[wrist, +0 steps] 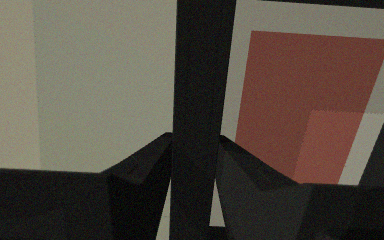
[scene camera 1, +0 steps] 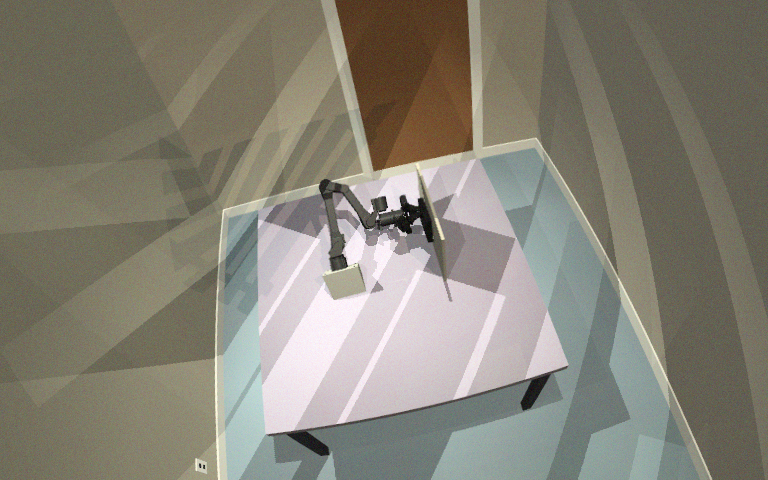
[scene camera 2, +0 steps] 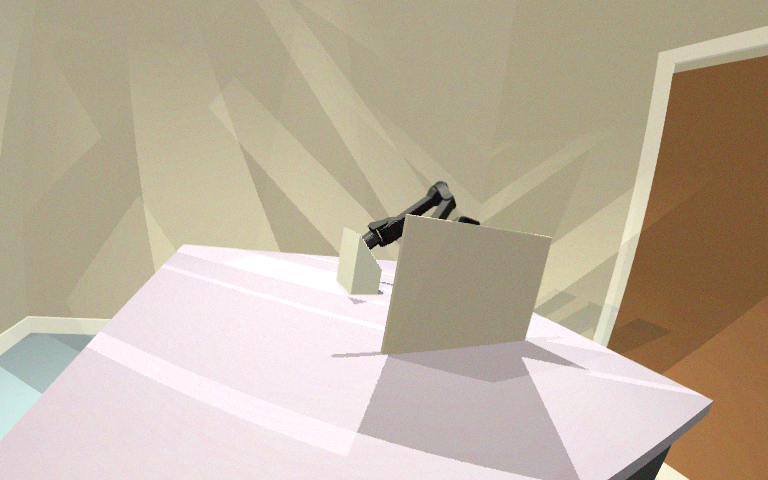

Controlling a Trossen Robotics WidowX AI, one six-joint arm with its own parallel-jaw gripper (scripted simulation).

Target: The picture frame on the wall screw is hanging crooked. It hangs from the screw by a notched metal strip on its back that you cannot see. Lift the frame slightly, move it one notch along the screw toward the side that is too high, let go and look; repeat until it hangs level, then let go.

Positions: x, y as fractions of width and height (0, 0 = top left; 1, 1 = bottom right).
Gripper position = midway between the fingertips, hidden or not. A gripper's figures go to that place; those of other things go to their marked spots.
My gripper (wrist: 0.51, 0.59) is 12 cm from the lens. A picture frame (wrist: 0.76, 0.38) is 12 cm from the lens.
